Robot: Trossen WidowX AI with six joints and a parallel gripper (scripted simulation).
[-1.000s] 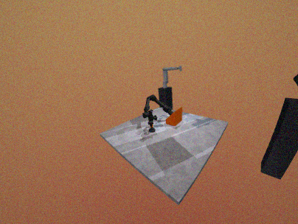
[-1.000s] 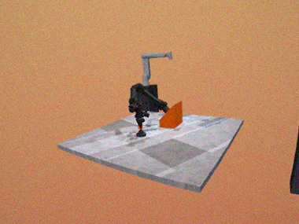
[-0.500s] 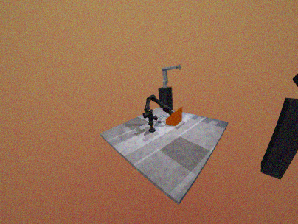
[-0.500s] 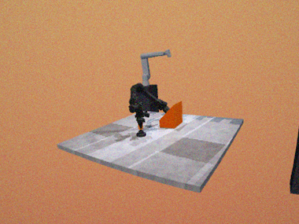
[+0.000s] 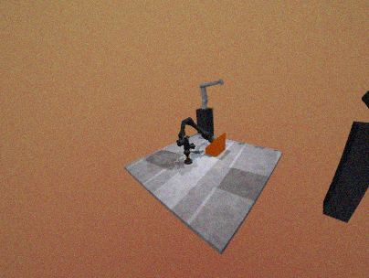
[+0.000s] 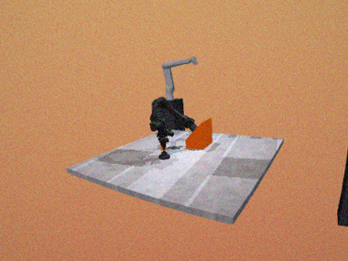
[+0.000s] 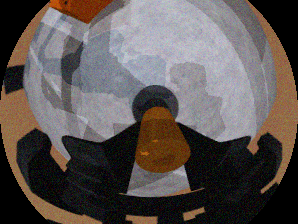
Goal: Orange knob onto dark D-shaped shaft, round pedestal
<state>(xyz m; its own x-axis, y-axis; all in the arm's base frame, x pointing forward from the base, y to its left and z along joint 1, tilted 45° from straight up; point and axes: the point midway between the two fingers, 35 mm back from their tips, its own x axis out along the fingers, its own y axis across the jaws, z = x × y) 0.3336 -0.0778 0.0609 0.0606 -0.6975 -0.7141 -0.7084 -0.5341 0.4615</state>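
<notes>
Right now the orange knob is 2 cm above my gripper tip. Round my gripper tip: dark pedestal 4 cm below.
</notes>
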